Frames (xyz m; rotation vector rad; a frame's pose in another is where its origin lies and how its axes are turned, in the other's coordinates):
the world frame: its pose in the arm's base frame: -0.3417 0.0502 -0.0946 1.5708 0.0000 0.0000
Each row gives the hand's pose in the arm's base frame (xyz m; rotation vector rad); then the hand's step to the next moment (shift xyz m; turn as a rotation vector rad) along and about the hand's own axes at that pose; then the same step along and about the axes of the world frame.
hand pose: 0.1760 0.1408 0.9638 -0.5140 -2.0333 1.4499
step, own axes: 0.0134 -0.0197 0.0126 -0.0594 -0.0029 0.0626
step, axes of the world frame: -0.0179 0.0187 0.0074 0.0040 -0.0261 0.0822
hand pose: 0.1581 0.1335 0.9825 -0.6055 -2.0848 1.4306
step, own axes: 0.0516 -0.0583 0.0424 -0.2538 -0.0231 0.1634
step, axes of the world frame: -0.0703 0.0513 0.0168 0.0840 -0.0710 0.2820
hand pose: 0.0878 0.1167 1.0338 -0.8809 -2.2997 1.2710
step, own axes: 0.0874 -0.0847 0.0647 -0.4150 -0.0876 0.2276
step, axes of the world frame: -0.1312 0.0396 0.0148 0.1433 -0.0529 0.4565
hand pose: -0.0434 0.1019 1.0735 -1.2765 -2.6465 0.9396
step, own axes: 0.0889 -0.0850 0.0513 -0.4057 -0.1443 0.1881
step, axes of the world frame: -0.1326 -0.0134 0.0011 0.1098 0.0083 0.4568
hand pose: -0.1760 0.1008 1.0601 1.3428 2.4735 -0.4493
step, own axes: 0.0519 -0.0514 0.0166 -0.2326 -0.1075 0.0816
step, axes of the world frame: -0.0689 -0.0288 -0.0059 0.0393 0.0319 0.2641
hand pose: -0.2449 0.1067 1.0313 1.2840 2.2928 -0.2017
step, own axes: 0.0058 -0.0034 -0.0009 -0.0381 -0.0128 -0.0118
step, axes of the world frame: -0.0056 -0.0025 -0.0029 0.0016 0.0275 0.0316
